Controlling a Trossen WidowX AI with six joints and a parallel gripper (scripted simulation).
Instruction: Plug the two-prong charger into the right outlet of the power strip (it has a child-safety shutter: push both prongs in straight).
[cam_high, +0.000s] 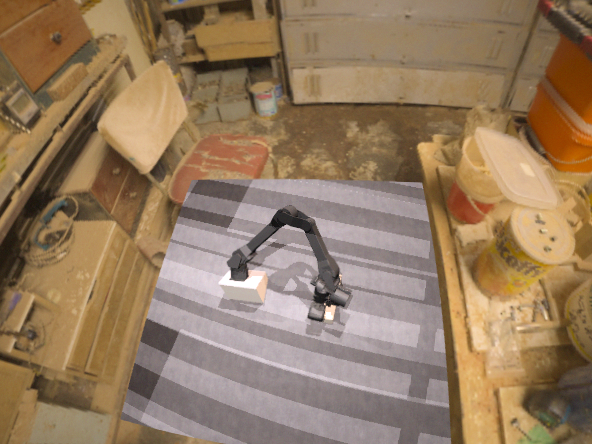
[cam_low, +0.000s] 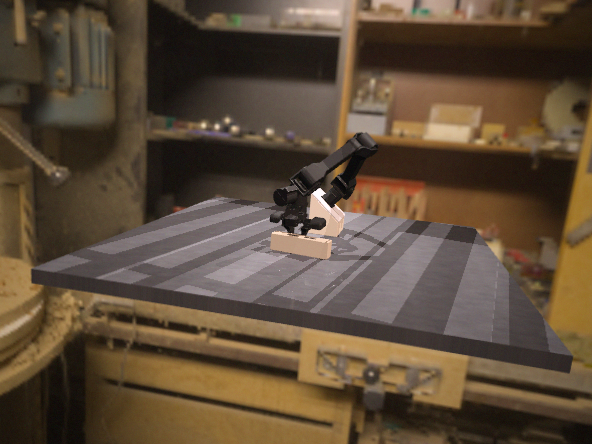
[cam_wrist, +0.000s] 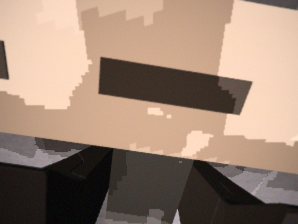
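My gripper tip is 2 cm short of the dark grey rectangular block and 1 cm below it.
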